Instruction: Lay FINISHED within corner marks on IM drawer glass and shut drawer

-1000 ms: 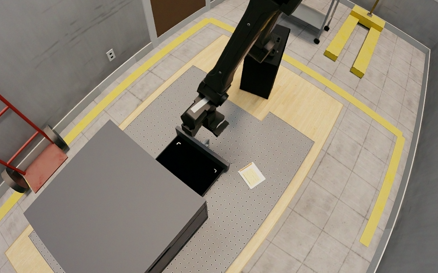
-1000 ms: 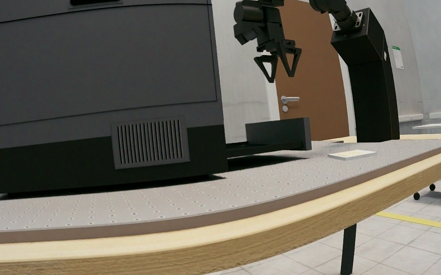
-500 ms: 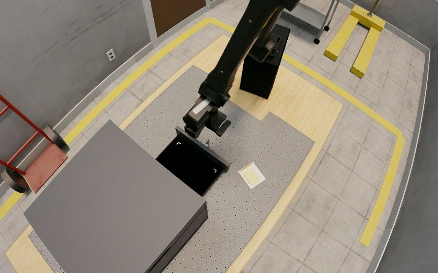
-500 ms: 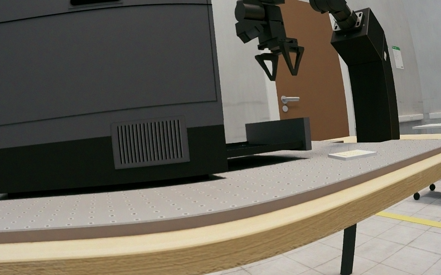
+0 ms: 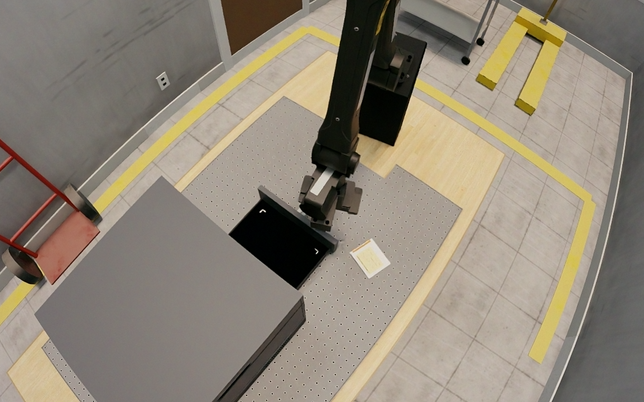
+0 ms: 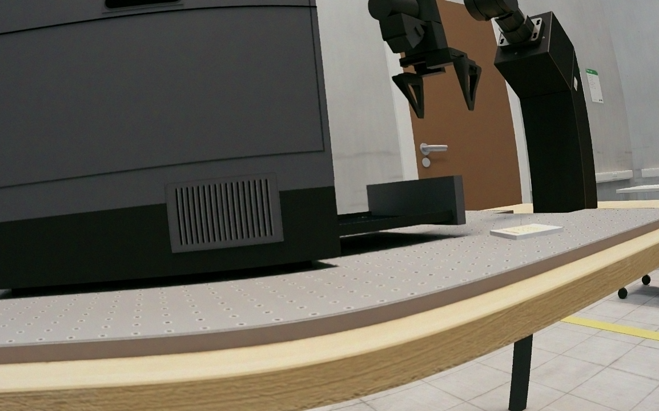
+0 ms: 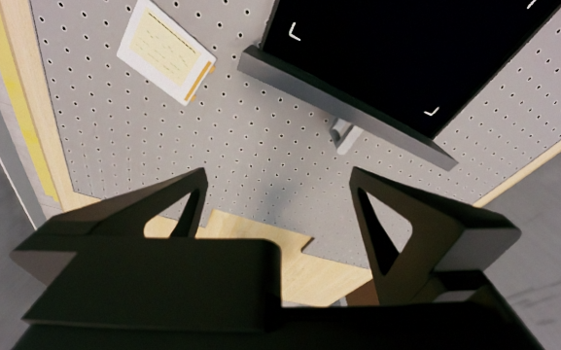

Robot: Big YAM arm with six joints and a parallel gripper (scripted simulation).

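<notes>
Now: the finished cassette 140 mm to the left of my hand and 190 mm below it. Also, from my hand: drawer (140 mm ahead, 100 mm to the right, 140 mm below).
</notes>
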